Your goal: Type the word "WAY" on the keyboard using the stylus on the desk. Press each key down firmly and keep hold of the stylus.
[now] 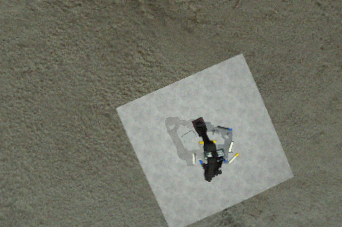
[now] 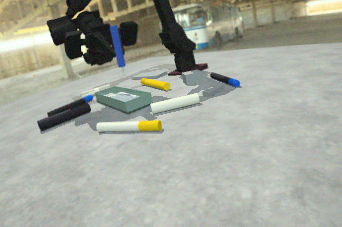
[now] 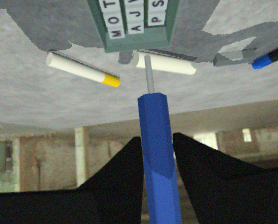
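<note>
The white-and-yellow pen is 14 cm to the left of my gripper tip, 11 cm below it and 7 cm ahead of it. Also, from my gripper tip: blue stylus: 1 cm below; then stylus tip: 5 cm below; then yellow cylinder: 13 cm behind, 11 cm below, 8 cm to the right.
</note>
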